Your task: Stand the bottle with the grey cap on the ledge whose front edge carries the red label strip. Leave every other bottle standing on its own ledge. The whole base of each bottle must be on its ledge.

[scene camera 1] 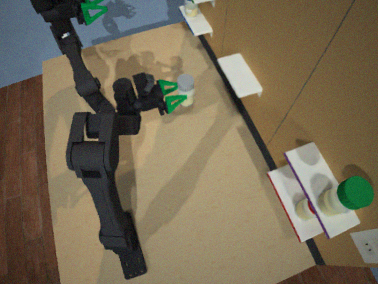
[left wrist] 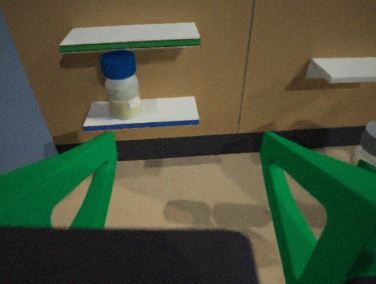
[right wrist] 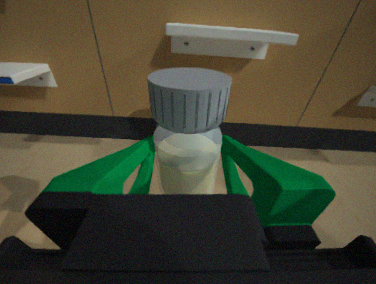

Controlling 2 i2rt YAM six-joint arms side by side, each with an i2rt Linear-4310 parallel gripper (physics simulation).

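Places are measured from the left arm's base along level axes (x right, y up, z back), in metres.
Pixels of known places: left gripper, fingertip midpoint: (scene camera 1: 106, 2) (left wrist: 188, 142); right gripper, fingertip midpoint: (scene camera 1: 184, 90) (left wrist: 375, 160) (right wrist: 187, 141); left arm's base at its link origin: (scene camera 1: 96, 101); right arm's base at its link origin: (scene camera 1: 128, 244).
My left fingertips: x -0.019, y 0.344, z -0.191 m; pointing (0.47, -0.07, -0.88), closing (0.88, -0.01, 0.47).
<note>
For each thing: its top centre in the pictures, then the offset to it from my left fingertips.
- bottle with the grey cap, top centre: (right wrist: 192, 75) (scene camera 1: 185, 80) dx +0.335, dy -0.139, dz -0.035 m
- red-strip ledge at its top centre: (scene camera 1: 297, 200) dx +0.809, dy -0.184, dz -0.005 m
- red-capped bottle at its top centre: (scene camera 1: 323, 201) dx +0.840, dy -0.079, dz +0.002 m
- purple-strip ledge at its top centre: (scene camera 1: 322, 186) dx +0.809, dy -0.044, dz -0.005 m
- green-capped bottle at its top centre: (scene camera 1: 359, 191) dx +0.842, dy +0.060, dz +0.017 m
- blue-capped bottle at its top centre: (left wrist: 117, 56) dx +0.048, dy -0.079, dz -0.328 m
- blue-strip ledge at its top centre: (left wrist: 142, 109) (scene camera 1: 194, 17) dx +0.074, dy -0.184, dz -0.320 m
- green-strip ledge at its top centre: (left wrist: 131, 32) dx +0.074, dy -0.044, dz -0.320 m
- white ledge at its top centre: (right wrist: 227, 27) (left wrist: 361, 66) (scene camera 1: 239, 72) dx +0.442, dy -0.114, dz -0.163 m
- wall outlet at its top centre: (scene camera 1: 372, 246) dx +0.965, dy -0.049, dz +0.019 m
The bottle with the grey cap (scene camera 1: 186, 84) (left wrist: 371, 140) (right wrist: 189, 107) is upright between the fingers of my right gripper (scene camera 1: 182, 93) (right wrist: 187, 141), which is shut on its body. It appears raised above the table. The red-strip ledge (scene camera 1: 287, 188) is at the lower right in the scene view; a red-capped bottle (scene camera 1: 304, 210) stands near its lower end, partly hidden by the purple-strip ledge (scene camera 1: 320, 164). A green-capped bottle (scene camera 1: 355, 192) stands on the purple-strip ledge. A blue-capped bottle (scene camera 1: 191, 9) (left wrist: 123, 92) stands on the blue-strip ledge (scene camera 1: 201, 26) (left wrist: 172, 111). My left gripper (scene camera 1: 104, 6) (left wrist: 188, 142) is open and empty.
A green-strip ledge (left wrist: 132, 35) is above the blue-strip ledge. A white ledge (scene camera 1: 240, 75) (left wrist: 352, 69) (right wrist: 232, 34) is on the wall beyond the grey-capped bottle. The purple-strip ledge partly overhangs the red-strip ledge in the scene view. A wall outlet (scene camera 1: 367, 246) is at the lower right.
</note>
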